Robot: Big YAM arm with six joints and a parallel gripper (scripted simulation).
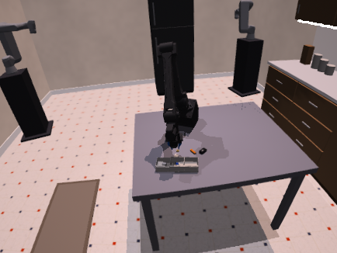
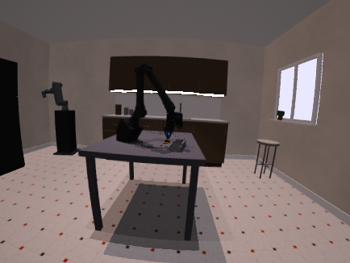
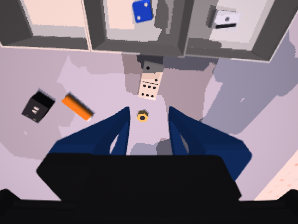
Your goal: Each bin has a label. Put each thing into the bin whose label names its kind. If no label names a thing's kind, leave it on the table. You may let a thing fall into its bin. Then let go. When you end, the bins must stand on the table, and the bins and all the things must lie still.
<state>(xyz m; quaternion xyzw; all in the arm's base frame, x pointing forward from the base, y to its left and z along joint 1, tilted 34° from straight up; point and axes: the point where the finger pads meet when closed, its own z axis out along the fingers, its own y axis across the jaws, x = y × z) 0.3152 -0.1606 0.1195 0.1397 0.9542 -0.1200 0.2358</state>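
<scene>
Right now the white domino is 70 mm below my hand. Also, from my hand: small brass nut (50 mm behind, 40 mm to the left, 70 mm below); then orange cylinder (120 mm to the left, 70 mm below); then blue die (70 mm ahead, 20 mm to the right, 60 mm below).
</scene>
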